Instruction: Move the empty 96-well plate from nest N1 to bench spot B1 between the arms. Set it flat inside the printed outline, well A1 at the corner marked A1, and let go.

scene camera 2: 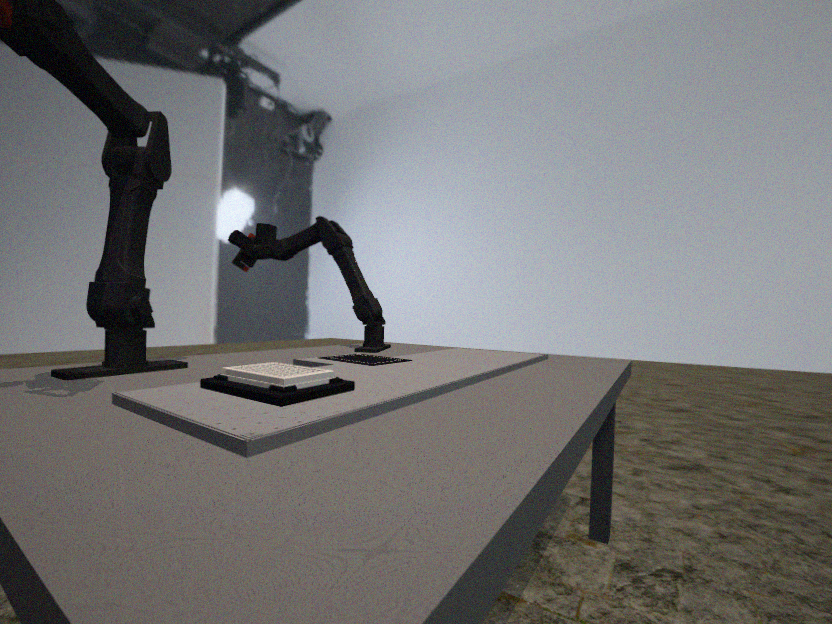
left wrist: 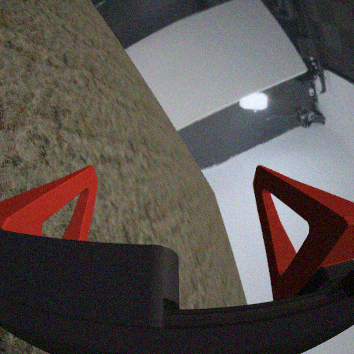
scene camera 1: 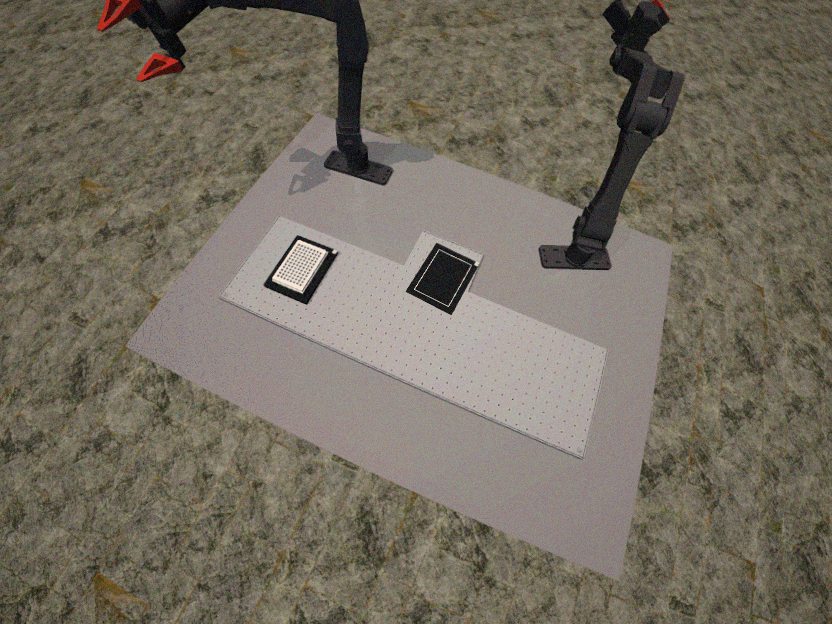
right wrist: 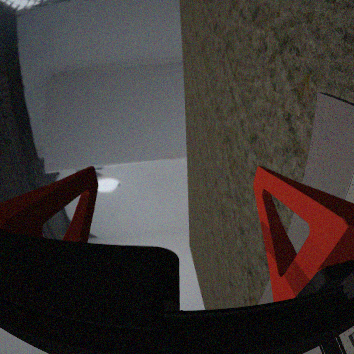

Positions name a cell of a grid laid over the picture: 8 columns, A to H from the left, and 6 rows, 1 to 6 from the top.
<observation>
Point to a white well plate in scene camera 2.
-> At C4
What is my left gripper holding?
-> Nothing.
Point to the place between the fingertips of my right gripper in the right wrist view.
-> D3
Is my left gripper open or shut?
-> Open.
</observation>
